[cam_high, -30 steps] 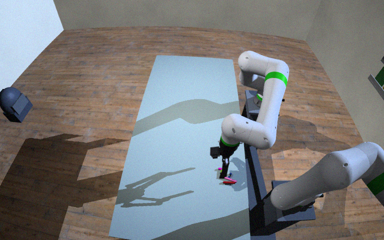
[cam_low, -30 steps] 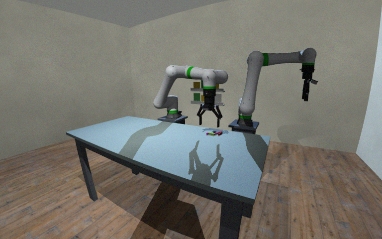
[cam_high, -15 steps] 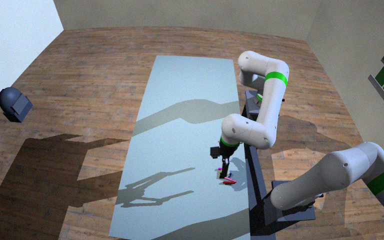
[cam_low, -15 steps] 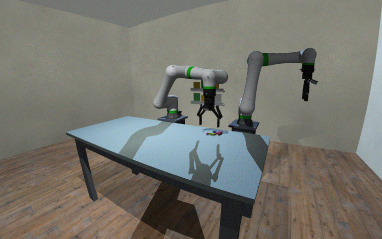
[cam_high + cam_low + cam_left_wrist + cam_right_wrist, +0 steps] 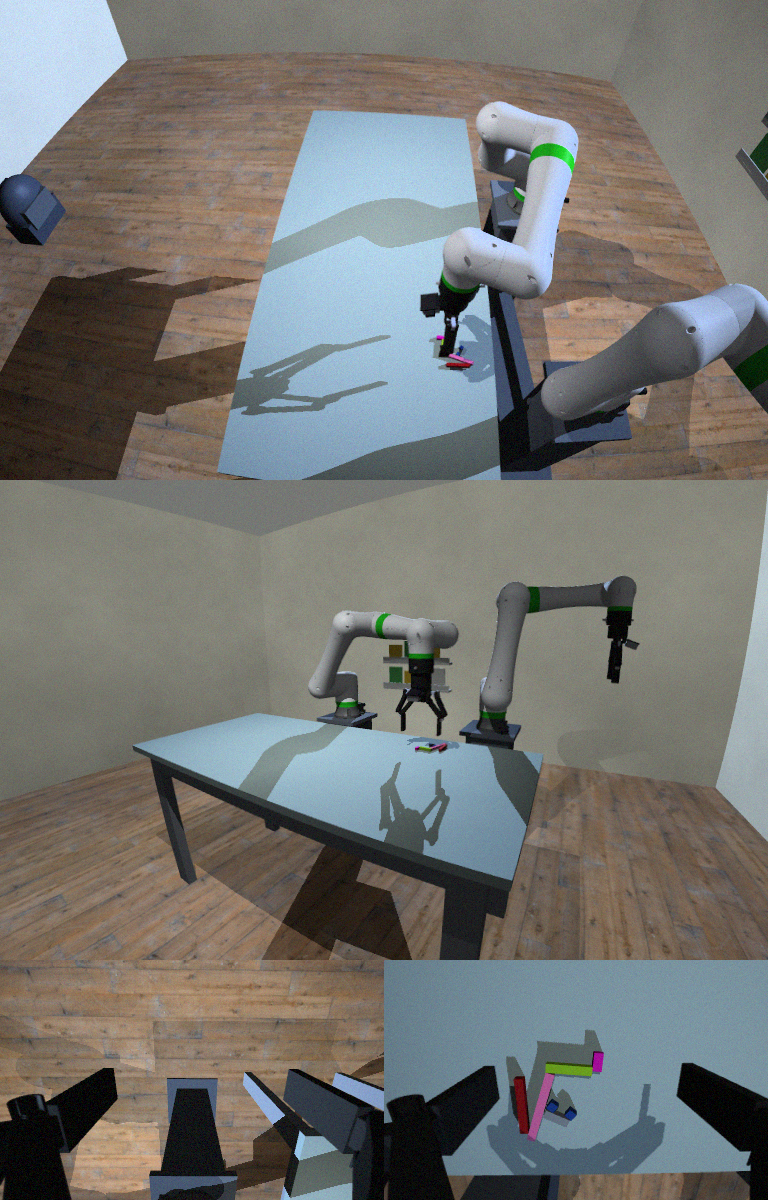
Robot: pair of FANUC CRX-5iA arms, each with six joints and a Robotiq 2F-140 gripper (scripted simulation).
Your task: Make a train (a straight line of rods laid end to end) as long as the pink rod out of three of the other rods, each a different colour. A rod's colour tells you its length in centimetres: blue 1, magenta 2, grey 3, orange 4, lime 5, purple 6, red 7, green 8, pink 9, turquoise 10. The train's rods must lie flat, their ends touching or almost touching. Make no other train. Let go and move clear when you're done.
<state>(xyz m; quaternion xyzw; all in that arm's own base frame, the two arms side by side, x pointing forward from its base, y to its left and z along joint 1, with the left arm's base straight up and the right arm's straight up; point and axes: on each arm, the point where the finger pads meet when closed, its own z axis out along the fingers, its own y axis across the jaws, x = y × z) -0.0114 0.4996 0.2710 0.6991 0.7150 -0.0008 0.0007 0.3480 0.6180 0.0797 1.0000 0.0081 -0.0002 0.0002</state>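
The red rod lies 40 mm behind my right hand, 80 mm to the left of it and 70 mm below it. Also, from my right hand: grey rod: 60 mm behind, 40 mm to the left, 70 mm below; magenta rod: 10 mm to the right, 70 mm below; lime rod: 10 mm behind, 20 mm to the left, 70 mm below.
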